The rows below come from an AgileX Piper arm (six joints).
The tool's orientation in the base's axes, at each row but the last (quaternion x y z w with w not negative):
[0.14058 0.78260 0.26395 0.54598]
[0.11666 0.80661 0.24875 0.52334]
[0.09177 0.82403 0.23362 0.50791]
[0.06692 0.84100 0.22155 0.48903]
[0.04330 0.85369 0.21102 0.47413]
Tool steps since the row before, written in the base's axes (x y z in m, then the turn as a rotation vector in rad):
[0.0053 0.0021 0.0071 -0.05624 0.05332 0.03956]
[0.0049 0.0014 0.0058 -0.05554 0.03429 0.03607]
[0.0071 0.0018 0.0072 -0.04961 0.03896 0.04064]
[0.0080 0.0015 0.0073 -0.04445 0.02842 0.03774]
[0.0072 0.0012 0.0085 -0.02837 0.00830 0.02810]
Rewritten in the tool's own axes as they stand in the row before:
[-0.0064 0.0054 0.0036 0.01672 0.07003 -0.04885]
[-0.0060 0.0039 0.0029 0.01063 0.05200 -0.05239]
[-0.0083 0.0044 0.0041 0.00604 0.05776 -0.04752]
[-0.0094 0.0037 0.0042 0.00222 0.04654 -0.04513]
[-0.0103 0.0036 0.0024 -0.00445 0.02239 -0.03380]

